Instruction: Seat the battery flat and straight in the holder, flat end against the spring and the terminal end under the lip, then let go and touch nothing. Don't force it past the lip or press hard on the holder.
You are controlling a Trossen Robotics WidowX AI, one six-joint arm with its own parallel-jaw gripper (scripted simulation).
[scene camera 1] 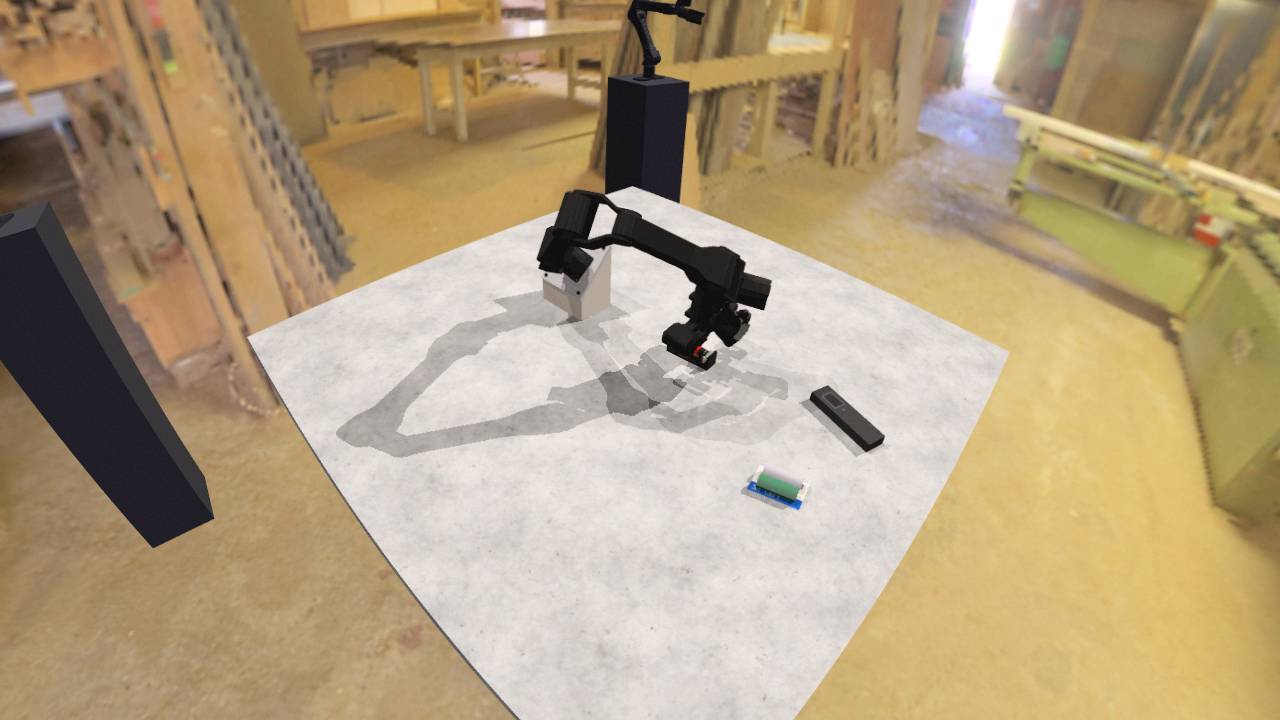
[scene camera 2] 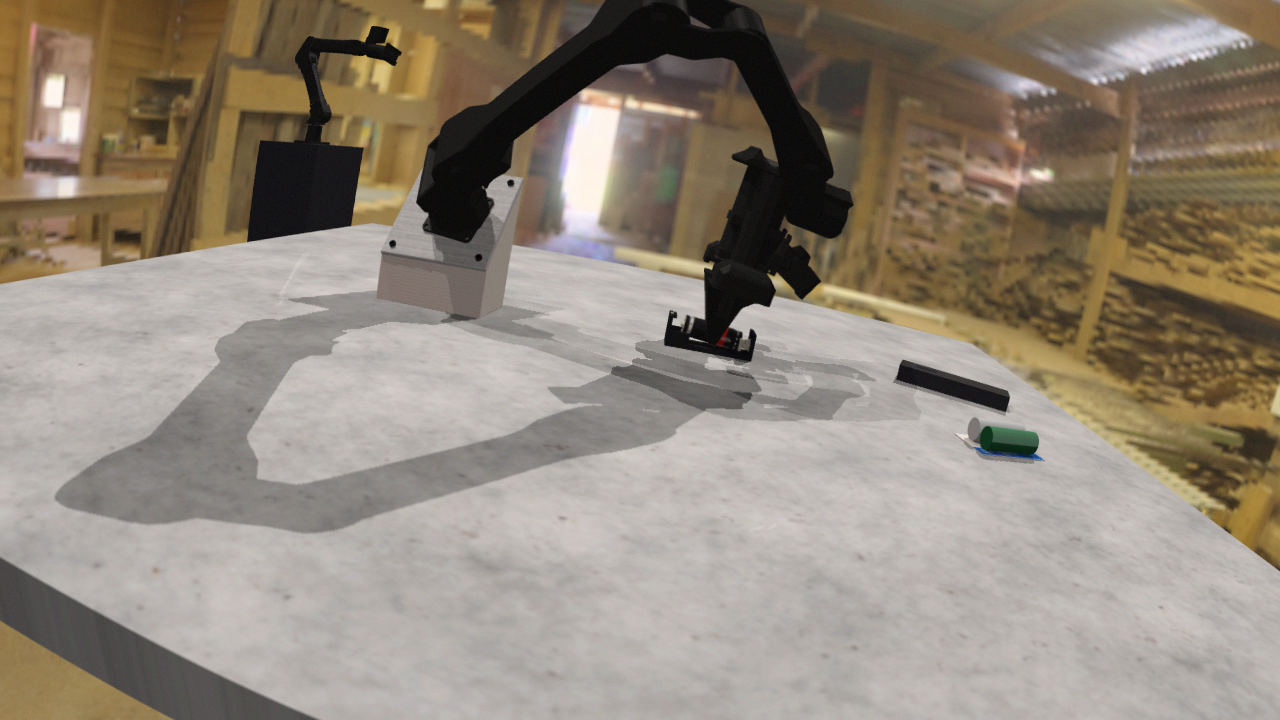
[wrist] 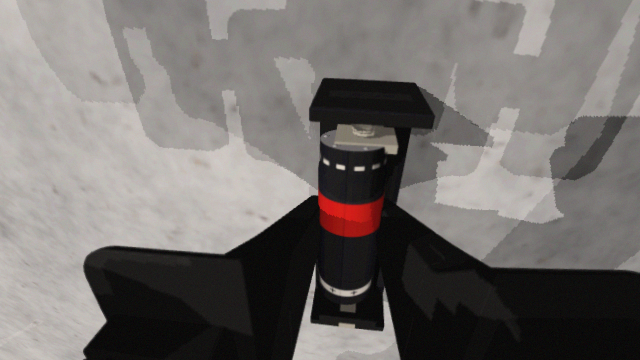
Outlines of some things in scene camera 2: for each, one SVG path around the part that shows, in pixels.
My gripper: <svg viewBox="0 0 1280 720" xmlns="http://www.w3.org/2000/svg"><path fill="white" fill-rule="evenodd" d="M736 203L733 204L732 209L727 214L728 221L721 240L708 244L703 257L706 263L710 261L715 262L713 269L704 268L707 342L713 345L719 341L742 308L752 304L770 307L776 290L767 274L775 277L776 273L778 273L794 289L795 294L801 300L821 282L817 274L808 265L811 255L800 245L792 248L789 245L792 236L788 234L785 238L788 230L783 228L782 232L780 231L781 221L766 217Z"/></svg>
A battery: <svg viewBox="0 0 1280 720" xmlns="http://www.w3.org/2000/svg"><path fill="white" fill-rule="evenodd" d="M728 327L715 345L737 351L740 338L743 338L743 332ZM686 315L684 321L681 322L681 332L690 333L691 338L707 342L707 320Z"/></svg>
